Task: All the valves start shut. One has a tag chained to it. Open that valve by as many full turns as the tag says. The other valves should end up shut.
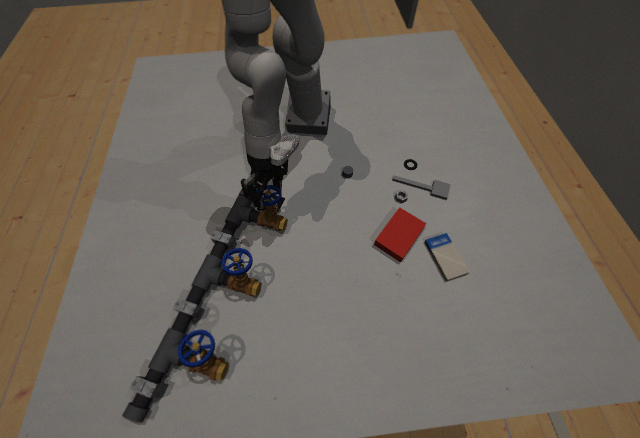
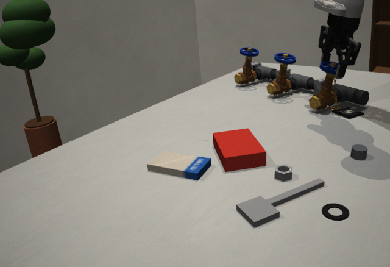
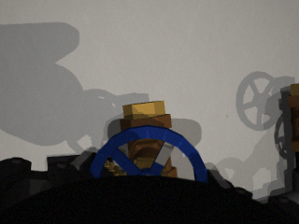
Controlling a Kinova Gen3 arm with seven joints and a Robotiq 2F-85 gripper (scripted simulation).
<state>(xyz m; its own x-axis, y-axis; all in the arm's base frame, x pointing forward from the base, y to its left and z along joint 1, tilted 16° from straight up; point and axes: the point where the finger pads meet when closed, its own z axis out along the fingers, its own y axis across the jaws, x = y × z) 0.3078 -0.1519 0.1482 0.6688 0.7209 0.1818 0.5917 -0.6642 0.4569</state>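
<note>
Right now the black tag is 4 cm behind my hand and 12 cm below it. From my hand the other things lie so: red block: 13 cm ahead, 31 cm to the left, 11 cm below; then small grey cylinder: 10 cm behind, 23 cm to the left, 11 cm below; then grey paddle-shaped tool: 44 cm to the left, 12 cm below.
</note>
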